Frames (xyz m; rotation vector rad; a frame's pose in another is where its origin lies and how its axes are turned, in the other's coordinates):
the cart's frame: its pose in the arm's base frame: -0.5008 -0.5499 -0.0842 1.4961 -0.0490 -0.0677
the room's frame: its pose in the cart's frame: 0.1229 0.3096 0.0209 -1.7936 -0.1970 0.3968
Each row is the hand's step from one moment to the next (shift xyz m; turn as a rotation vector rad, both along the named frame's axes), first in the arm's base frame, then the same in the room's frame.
Working: the arm's base frame: its pose in the room's frame: 0.3471 0.5977 -0.1556 0.3305 0.3401 -0.0643

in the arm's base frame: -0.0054 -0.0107 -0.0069 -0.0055 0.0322 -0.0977
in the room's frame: -0.0085 -0.0078 -0.0076 -0.0324 0.0626 -0.0752
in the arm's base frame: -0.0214 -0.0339 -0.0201 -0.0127 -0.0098 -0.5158
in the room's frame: -0.0305 -0.0253 -0.0211 -0.1765 0.1604 -0.4576
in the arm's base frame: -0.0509 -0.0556 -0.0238 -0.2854 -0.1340 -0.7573
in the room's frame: -0.0620 -0.0443 -0.0211 -0.5242 0.1243 -0.6186
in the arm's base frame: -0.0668 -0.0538 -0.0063 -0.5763 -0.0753 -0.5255
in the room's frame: -0.0712 -0.0483 0.0004 -0.7177 0.1055 -0.2961
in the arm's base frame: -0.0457 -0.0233 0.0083 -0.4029 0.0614 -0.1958
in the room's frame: -0.0431 -0.0244 0.0157 -0.4341 0.1251 -0.0193
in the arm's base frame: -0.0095 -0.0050 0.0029 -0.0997 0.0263 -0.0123
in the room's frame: -0.0086 -0.0056 0.0043 -0.0947 0.0295 0.0308
